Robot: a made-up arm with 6 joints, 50 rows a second.
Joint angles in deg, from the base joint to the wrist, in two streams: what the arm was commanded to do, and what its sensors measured. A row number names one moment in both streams.
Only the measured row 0 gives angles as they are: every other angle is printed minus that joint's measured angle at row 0.
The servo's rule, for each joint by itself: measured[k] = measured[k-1] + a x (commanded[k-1-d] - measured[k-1]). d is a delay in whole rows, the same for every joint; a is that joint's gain. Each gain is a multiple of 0.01, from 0.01 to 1. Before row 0 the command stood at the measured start. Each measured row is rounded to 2 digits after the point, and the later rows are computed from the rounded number. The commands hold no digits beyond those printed.
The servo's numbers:
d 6
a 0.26 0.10 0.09 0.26 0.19 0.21
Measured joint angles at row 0:
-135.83 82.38 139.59 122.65 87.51 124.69
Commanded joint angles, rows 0 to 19:
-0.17 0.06 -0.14 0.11 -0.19 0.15
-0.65 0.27 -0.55 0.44 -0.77 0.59
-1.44 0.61 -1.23 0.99 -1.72 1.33
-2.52 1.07 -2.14 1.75 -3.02 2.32
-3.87 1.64 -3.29 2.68 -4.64 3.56
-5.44 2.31 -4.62 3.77 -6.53 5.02
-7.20 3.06 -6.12 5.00 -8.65 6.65
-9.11 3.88 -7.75 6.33 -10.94 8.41
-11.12 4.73 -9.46 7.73 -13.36 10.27
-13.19 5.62 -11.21 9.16 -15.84 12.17
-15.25 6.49 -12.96 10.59 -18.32 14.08
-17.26 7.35 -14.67 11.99 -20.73 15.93
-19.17 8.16 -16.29 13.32 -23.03 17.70
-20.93 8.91 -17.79 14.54 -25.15 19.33
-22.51 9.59 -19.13 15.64 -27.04 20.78
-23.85 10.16 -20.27 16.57 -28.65 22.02
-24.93 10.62 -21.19 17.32 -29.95 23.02
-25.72 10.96 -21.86 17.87 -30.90 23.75
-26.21 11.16 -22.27 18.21 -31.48 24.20
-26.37 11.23 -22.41 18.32 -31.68 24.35
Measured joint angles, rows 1 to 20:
0.00 0.00 0.00 0.00 0.00 0.00
0.00 0.00 0.00 0.00 0.00 0.00
0.00 0.00 0.00 0.00 0.00 0.00
0.00 0.00 0.00 0.00 0.00 0.00
0.00 0.00 0.00 0.00 0.00 0.00
0.00 0.00 0.00 0.00 0.00 0.00
-0.04 0.01 -0.01 0.03 -0.04 0.03
-0.20 0.04 -0.06 0.14 -0.18 0.15
-0.52 0.10 -0.17 0.36 -0.47 0.40
-1.04 0.20 -0.35 0.72 -0.95 0.80
-1.78 0.34 -0.61 1.23 -1.65 1.38
-2.73 0.54 -0.97 1.89 -2.58 2.14
-3.89 0.79 -1.43 2.70 -3.73 3.09
-5.25 1.10 -2.00 3.64 -5.10 4.21
-6.78 1.46 -2.67 4.70 -6.67 5.48
-8.45 1.88 -3.44 5.86 -8.41 6.88
-10.22 2.34 -4.30 7.09 -10.29 8.39
-12.05 2.84 -5.23 8.36 -12.27 9.97
-13.90 3.37 -6.23 9.65 -14.31 11.59
-15.73 3.92 -7.27 10.92 -16.37 13.22

